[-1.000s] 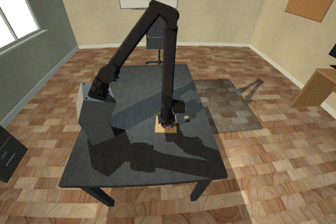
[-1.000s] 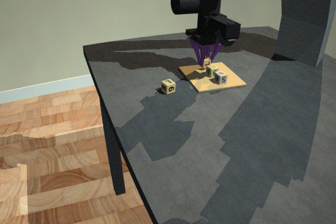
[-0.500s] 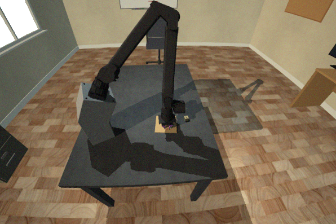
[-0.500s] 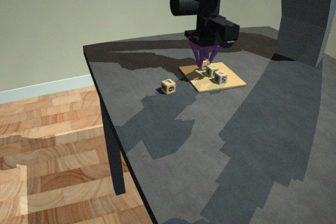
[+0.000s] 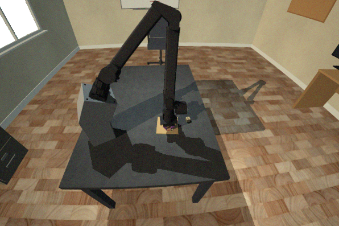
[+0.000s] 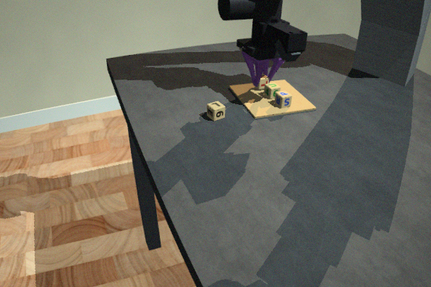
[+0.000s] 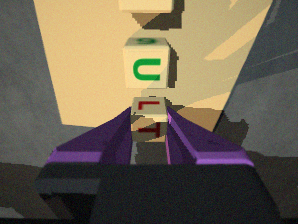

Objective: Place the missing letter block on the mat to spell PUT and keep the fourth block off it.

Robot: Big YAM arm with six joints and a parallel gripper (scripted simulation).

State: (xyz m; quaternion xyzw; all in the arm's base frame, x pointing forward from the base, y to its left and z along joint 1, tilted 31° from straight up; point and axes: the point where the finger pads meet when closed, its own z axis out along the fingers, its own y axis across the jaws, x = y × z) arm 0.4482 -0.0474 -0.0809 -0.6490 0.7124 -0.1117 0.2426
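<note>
Right now my hand is right at the T block. The rest, counted from my hand: mat 4 cm to the left, 2 cm below.
</note>
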